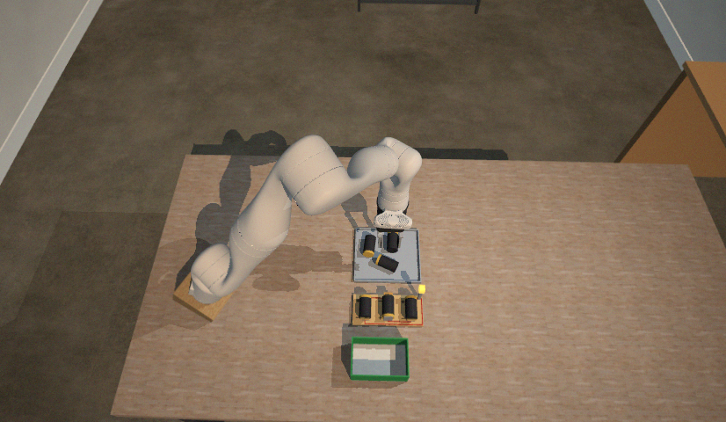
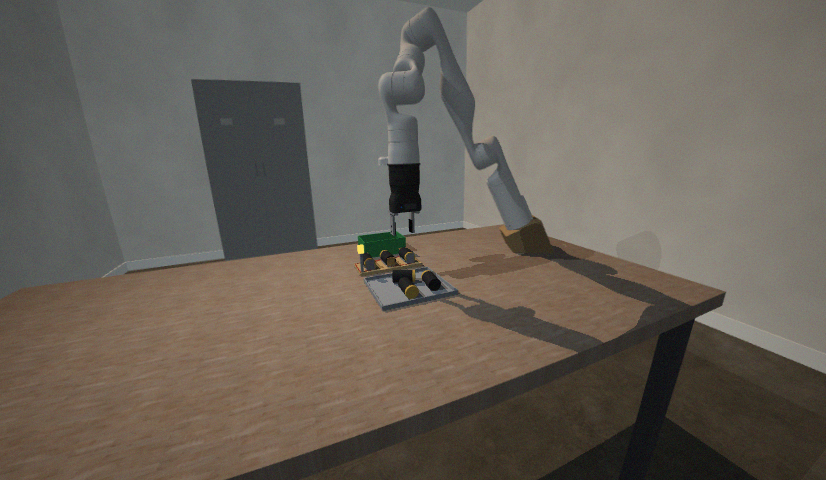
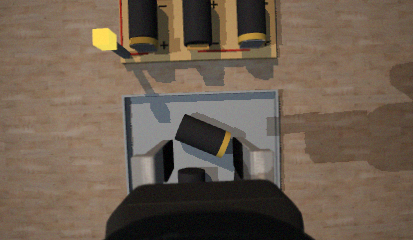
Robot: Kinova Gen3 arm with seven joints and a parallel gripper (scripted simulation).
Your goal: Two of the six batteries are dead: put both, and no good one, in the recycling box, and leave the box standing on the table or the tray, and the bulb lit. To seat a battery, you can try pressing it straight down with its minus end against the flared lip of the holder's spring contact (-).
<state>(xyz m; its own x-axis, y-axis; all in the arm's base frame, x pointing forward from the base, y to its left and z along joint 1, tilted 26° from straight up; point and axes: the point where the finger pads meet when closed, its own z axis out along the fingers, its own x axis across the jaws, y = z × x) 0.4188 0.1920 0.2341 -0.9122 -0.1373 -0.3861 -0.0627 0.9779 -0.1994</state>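
Now: the grey tray 150 mm below my hand and 40 mm to the left of it. From my hand the other things lie so: green recycling box: 290 mm to the right, 140 mm below.
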